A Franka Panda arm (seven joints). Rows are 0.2 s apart.
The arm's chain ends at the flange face. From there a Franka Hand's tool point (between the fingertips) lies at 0.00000 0.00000 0.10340 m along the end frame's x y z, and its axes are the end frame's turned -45 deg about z.
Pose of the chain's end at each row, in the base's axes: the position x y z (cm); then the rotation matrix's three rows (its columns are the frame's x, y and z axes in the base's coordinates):
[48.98 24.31 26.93], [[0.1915 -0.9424 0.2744], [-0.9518 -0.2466 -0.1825], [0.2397 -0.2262 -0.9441]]
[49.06 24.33 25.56], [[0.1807 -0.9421 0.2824], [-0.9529 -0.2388 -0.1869], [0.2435 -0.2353 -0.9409]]
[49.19 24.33 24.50], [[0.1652 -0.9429 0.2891], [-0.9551 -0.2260 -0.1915], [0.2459 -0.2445 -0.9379]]
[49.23 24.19 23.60], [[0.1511 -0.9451 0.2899], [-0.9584 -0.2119 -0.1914], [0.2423 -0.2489 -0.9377]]
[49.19 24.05 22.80], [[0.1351 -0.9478 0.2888], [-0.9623 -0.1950 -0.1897], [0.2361 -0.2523 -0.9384]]
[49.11 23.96 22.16], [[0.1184 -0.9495 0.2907], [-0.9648 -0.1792 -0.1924], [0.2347 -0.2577 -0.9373]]
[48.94 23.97 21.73], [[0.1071 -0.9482 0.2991], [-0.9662 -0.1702 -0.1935], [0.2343 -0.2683 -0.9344]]
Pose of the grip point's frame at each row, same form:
[51.82 22.42 17.17], [[0.8018 -0.5310 0.2744], [-0.4987 -0.8474 -0.1825], [0.3294 0.0095 -0.9441]]
[51.98 22.40 15.83], [[0.7939 -0.5384 0.2824], [-0.5049 -0.8427 -0.1869], [0.3386 0.0058 -0.9409]]
[52.18 22.35 14.80], [[0.7835 -0.5499 0.2891], [-0.5156 -0.8352 -0.1915], [0.3468 0.0010 -0.9379]]
[52.23 22.21 13.90], [[0.7751 -0.5614 0.2899], [-0.5279 -0.8275 -0.1914], [0.3473 -0.0047 -0.9377]]
[52.18 22.09 13.10], [[0.7657 -0.5747 0.2888], [-0.5426 -0.8183 -0.1897], [0.3454 -0.0115 -0.9384]]
[52.12 21.97 12.47], [[0.7551 -0.5877 0.2907], [-0.5555 -0.8089 -0.1924], [0.3482 -0.0163 -0.9373]]
[52.03 21.97 12.07], [[0.7462 -0.5947 0.2991], [-0.5629 -0.8036 -0.1935], [0.3554 -0.0240 -0.9344]]

